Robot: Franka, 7 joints.
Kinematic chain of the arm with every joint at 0, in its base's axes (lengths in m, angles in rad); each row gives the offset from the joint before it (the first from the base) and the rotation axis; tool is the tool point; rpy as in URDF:
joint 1: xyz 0 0 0.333 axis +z
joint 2: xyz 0 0 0 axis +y
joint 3: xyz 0 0 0.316 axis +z
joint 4: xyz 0.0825 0 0 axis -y
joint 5: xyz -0.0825 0 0.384 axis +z
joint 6: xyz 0 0 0 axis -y
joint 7: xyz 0.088 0 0 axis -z
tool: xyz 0 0 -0.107 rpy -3.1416 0 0
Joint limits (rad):
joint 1: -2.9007..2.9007
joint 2: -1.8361..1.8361
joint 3: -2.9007..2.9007
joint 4: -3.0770..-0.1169
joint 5: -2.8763..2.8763
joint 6: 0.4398..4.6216
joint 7: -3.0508..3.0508
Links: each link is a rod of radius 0.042 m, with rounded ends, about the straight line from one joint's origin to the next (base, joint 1, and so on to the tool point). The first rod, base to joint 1, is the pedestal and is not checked.
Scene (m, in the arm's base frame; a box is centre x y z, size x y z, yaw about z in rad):
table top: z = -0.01
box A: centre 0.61 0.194 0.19 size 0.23 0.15 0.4 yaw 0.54
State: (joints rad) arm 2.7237 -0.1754 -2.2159 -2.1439 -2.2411 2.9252 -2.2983
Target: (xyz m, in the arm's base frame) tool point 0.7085 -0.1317 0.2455
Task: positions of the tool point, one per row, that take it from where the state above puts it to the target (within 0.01 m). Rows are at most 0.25 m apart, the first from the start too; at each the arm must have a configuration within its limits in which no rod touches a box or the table.
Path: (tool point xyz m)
1: 0.5079 0.2886 0.4671
2: 0.5460 0.2332 0.6020
3: 0.5415 0.1291 0.7521
4: 0.4707 -0.0090 0.8958
5: 0.3213 -0.1486 1.0080
6: 0.4418 -0.1749 0.9278
7: 0.5539 -0.1815 0.8187
8: 0.6446 -0.1710 0.6852
9: 0.7032 -0.1516 0.5361
10: 0.7239 -0.1345 0.3844
11: 0.7085 -0.1317 0.2455

